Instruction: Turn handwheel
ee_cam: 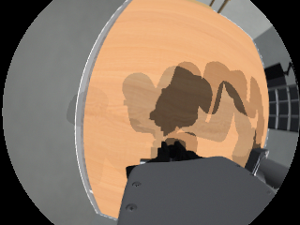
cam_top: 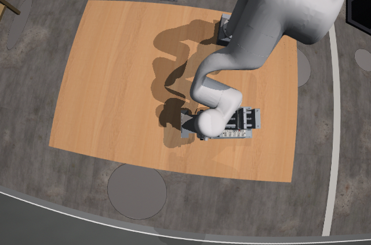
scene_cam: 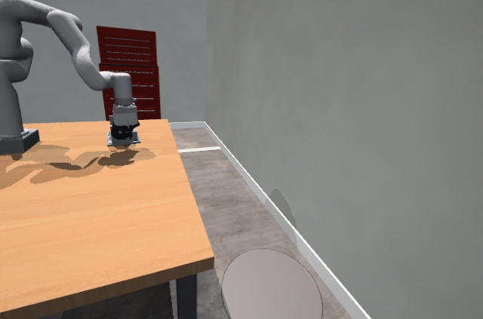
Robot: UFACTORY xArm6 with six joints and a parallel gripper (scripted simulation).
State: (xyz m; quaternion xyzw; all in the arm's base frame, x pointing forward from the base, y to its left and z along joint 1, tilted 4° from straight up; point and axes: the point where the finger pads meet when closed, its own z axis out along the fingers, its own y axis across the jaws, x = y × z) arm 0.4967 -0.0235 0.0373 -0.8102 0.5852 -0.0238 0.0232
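My gripper is now 1 cm past the black handwheel and 2 cm to the right of it. Also, from my hand: stop 7 cm behind, 16 cm to the left, 2 cm above.
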